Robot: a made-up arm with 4 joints.
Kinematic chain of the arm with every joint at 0, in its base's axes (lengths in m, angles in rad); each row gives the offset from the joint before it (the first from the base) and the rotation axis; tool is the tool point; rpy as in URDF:
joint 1: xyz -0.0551 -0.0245 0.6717 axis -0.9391 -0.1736 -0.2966
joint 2: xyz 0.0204 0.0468 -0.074 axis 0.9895 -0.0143 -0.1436
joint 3: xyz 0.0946 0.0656 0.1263 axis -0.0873 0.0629 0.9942
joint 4: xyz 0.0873 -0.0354 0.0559 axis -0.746 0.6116 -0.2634
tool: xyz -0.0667 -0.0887 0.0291 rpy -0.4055 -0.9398 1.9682
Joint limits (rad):
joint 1: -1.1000..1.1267
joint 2: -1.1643..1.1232
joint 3: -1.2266..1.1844
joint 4: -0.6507..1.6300
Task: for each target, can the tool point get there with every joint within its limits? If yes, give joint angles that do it. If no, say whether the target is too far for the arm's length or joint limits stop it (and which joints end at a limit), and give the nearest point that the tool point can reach.
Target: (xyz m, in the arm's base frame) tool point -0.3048 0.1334 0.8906
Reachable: no: joint limits stop it (at a limit: joint 2, joint 3) | nearest point -0.1065 0.1095 0.8649 | short by 0.201 m
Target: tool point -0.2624 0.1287 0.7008
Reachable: no: joint limits stop it (at a limit: joint 2, joint 3) | nearest point -0.0923 0.1476 0.7483 | short by 0.178 m
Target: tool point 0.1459 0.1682 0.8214
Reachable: yes | joints 0.1628 -0.3030 0.7916 0.6834
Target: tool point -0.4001 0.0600 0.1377
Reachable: no: too far | nearest point 0.0104 0.0868 0.4857 | short by 0.539 m
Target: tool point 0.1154 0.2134 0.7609
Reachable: yes | joints 0.0430 -0.8517 0.3678 0.3644
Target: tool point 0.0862 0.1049 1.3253
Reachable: no: too far | nearest point 0.0453 0.1026 1.0079 | short by 0.320 m
